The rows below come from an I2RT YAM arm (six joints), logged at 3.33 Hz.
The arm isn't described. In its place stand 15 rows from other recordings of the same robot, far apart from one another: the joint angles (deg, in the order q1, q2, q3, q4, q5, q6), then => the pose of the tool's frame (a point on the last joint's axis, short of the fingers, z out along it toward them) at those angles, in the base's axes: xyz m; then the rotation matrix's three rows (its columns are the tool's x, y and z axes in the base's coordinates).
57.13 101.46 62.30 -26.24 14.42 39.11 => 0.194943, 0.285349, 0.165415; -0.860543, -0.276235, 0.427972; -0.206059, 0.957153, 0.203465; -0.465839, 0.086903, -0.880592
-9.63 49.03 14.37 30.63 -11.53 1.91 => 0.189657, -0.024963, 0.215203; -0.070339, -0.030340, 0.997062; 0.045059, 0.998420, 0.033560; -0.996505, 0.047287, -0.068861
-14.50 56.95 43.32 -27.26 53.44 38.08 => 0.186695, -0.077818, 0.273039; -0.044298, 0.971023, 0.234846; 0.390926, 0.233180, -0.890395; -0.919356, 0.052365, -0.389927
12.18 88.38 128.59 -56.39 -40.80 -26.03 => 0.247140, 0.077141, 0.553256; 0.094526, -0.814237, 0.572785; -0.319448, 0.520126, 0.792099; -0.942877, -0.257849, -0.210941
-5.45 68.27 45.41 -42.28 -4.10 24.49 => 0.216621, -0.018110, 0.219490; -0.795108, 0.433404, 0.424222; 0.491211, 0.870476, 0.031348; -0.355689, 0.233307, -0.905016
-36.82 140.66 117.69 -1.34 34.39 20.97 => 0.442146, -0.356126, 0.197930; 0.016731, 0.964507, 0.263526; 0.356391, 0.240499, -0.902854; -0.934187, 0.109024, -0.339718
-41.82 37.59 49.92 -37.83 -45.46 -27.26 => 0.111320, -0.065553, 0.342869; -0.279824, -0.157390, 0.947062; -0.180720, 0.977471, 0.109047; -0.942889, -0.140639, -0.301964
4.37 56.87 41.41 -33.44 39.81 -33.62 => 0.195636, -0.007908, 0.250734; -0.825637, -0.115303, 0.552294; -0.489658, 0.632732, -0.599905; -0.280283, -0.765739, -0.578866
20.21 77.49 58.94 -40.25 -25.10 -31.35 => 0.247416, 0.107173, 0.259302; -0.415464, -0.860895, 0.293683; -0.654988, 0.507180, 0.560142; -0.631173, 0.040360, -0.774591
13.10 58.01 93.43 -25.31 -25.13 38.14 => 0.142282, 0.048633, 0.546946; -0.243739, -0.587242, 0.771841; 0.517348, 0.594429, 0.615634; -0.820331, 0.549364, 0.158923
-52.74 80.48 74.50 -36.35 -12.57 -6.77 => 0.191821, -0.239369, 0.334785; -0.484947, 0.626612, 0.610068; 0.447464, 0.777141, -0.442524; -0.751400, 0.058382, -0.657259
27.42 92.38 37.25 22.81 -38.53 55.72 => 0.261703, 0.160753, 0.156113; -0.951083, -0.073949, 0.299955; 0.234790, 0.458012, 0.857379; -0.200785, 0.885865, -0.418245
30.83 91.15 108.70 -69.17 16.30 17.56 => 0.269564, 0.149248, 0.423737; -0.745031, -0.123221, 0.655550; -0.107425, 0.992125, 0.064398; -0.658323, -0.022445, -0.752401
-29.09 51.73 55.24 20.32 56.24 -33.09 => 0.145649, -0.114903, 0.433545; -0.214531, 0.975897, 0.040017; -0.227834, -0.010160, -0.973647; -0.949773, -0.217995, 0.224523
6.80 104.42 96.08 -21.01 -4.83 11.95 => 0.428880, 0.054160, 0.339356; -0.515667, -0.085949, 0.852467; 0.146295, 0.971512, 0.186447; -0.844207, 0.220856, -0.488403
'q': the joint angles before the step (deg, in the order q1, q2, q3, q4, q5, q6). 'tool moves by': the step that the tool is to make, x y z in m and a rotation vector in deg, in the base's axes. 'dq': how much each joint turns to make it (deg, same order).
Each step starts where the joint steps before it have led.
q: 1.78 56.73 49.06 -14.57 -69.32 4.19
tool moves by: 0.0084 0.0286 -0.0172 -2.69 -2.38 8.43
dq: 7.44 4.50 0.01 -1.42 0.34 -8.58
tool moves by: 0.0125 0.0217 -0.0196 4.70 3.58 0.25
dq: 4.78 3.27 -7.09 24.07 2.31 17.56
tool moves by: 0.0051 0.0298 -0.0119 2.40 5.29 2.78
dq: 6.35 4.76 -1.86 12.07 2.72 10.78
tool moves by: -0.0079 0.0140 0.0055 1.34 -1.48 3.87
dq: 3.51 -0.16 0.03 2.99 -0.44 1.45
